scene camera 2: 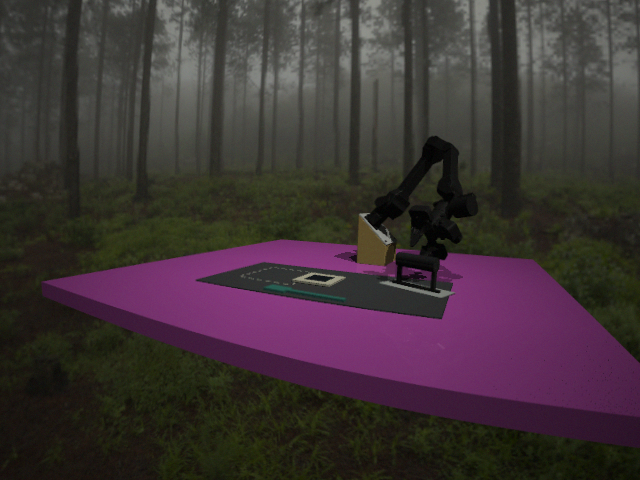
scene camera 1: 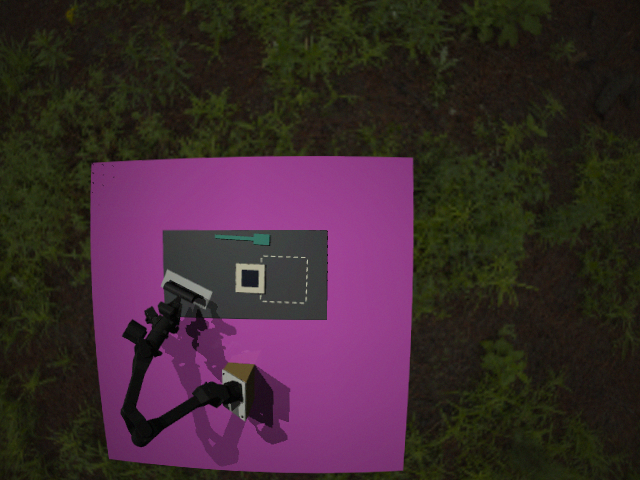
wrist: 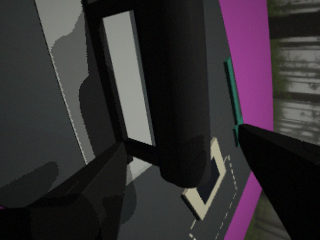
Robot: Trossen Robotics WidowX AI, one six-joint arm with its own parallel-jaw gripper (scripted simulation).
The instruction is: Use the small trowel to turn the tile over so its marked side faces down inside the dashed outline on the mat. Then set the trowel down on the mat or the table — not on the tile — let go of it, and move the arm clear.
Note:
My gripper is open, with nothing in its grasp. Also in view: a dark mat.
My gripper also shows in scene camera 1 and in the wrist view.

